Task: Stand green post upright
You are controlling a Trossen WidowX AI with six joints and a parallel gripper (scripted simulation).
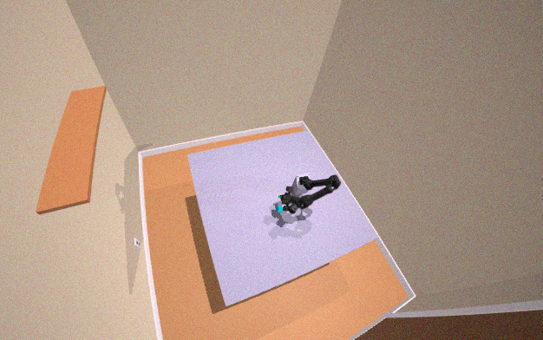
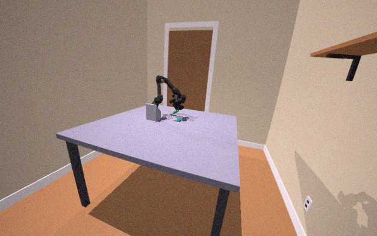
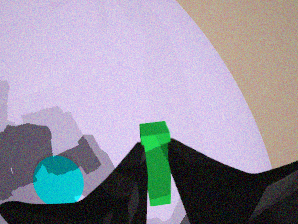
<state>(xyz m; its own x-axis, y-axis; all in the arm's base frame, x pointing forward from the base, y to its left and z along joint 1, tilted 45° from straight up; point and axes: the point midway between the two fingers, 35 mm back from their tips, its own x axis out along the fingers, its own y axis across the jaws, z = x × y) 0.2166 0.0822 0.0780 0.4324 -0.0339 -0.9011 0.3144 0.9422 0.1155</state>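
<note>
Now: gripper tip 11 cm above the cyan circle and 6 cm to the right of it. Also, from my gripper tip: green post: 2 cm behind, 1 cm below.
</note>
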